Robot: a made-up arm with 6 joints.
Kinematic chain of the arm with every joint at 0, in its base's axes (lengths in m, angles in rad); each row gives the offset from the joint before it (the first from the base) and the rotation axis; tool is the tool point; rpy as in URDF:
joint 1: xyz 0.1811 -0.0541 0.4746 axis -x
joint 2: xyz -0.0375 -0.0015 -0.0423 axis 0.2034 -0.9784 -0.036
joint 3: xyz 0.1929 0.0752 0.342 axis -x
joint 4: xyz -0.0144 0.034 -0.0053 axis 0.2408 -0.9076 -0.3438
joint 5: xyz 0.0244 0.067 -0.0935 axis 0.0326 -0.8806 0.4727
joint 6: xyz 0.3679 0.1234 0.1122 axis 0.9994 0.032 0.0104
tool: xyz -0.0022 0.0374 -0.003 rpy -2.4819 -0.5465 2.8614
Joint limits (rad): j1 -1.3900..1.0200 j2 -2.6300..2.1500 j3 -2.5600..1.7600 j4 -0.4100..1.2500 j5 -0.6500..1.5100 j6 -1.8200..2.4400
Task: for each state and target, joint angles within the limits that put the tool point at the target. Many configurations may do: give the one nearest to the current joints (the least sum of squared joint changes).
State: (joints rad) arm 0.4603 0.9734 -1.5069 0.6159 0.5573 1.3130
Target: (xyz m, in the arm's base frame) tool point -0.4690 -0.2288 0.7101
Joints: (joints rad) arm 0.4572 1.3448 -1.3900 0.8721 1.0994 1.3607
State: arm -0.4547 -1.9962 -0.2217 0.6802 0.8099 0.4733
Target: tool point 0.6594 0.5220 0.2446
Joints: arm -0.4781 -1.9006 -0.2184 0.7300 0.9073 0.4844
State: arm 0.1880 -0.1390 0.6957 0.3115 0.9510 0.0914
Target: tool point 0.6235 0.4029 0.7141
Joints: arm -0.0464 -0.2242 0.5620 0.2652 0.5135 0.0670
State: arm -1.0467 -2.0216 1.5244 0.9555 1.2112 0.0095
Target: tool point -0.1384 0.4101 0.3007
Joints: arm -0.5893 -2.3168 1.5073 0.5975 0.5508 -0.0439
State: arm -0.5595 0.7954 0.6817 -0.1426 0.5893 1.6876
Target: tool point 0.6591 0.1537 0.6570
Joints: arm -0.3304 0.0535 0.8550 -0.2985 0.1706 1.6743
